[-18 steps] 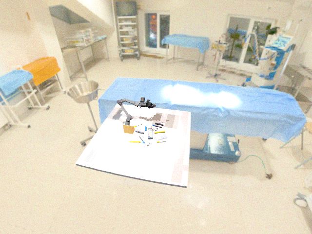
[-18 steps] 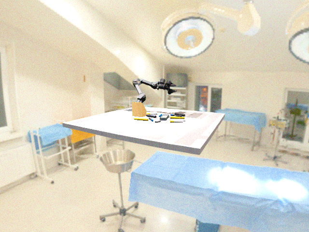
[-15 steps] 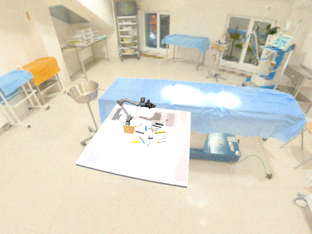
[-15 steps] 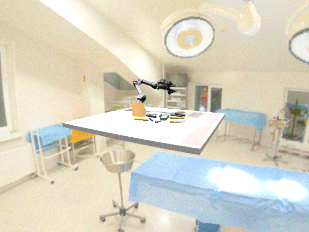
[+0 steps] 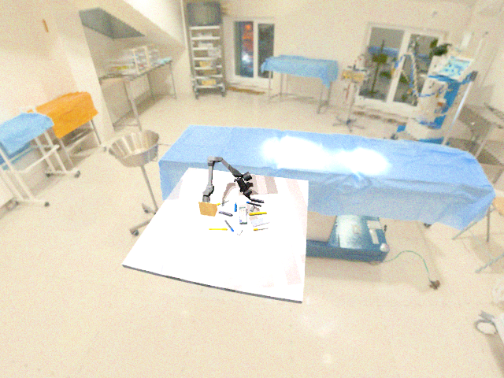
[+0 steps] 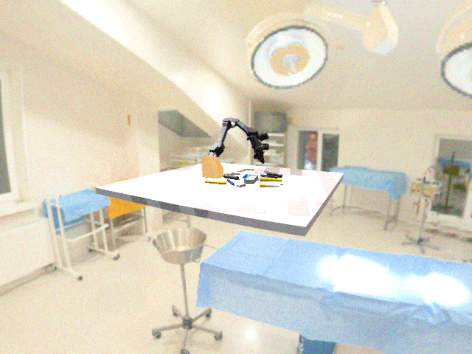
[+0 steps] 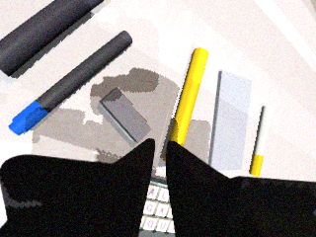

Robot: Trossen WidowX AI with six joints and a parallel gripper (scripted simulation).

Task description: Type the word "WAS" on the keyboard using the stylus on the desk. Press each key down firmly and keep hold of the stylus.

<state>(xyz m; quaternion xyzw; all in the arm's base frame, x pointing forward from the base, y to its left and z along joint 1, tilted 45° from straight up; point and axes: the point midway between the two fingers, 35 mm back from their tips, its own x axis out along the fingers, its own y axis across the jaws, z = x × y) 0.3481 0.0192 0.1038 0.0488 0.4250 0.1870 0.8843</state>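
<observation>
The E key is 14 cm to the right of my gripper tip, 9 cm below it and 7 cm behind it. Round my gripper tip: stylus 13 cm behind, 10 cm below, 3 cm to the left; then stylus tip 14 cm behind, 10 cm below, 6 cm to the left.
</observation>
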